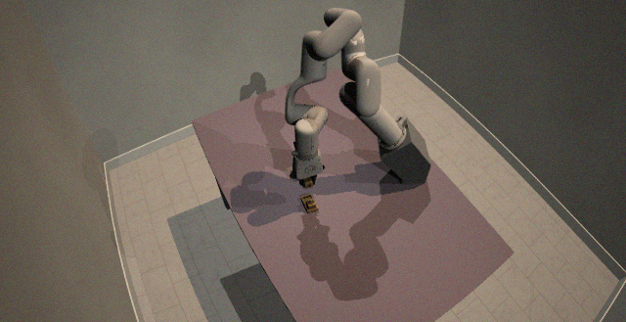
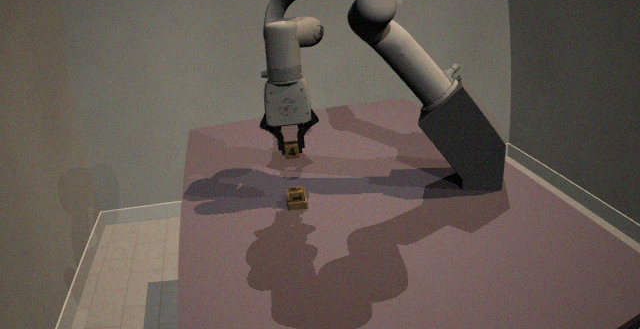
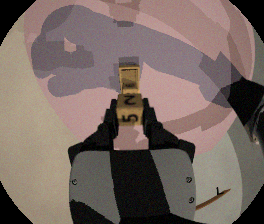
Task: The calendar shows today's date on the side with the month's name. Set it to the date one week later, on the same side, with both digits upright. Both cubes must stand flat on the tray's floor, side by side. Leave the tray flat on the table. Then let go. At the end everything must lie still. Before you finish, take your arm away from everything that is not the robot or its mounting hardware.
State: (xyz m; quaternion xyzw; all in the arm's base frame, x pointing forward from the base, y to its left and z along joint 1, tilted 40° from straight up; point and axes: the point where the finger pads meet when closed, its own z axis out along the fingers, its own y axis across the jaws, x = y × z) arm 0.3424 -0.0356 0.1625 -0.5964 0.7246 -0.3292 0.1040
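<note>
Now: hand 20 mm to the right of the tray and 130 mm above it. The rest, counted from my hand: yellow digit cube 10 mm below.
</note>
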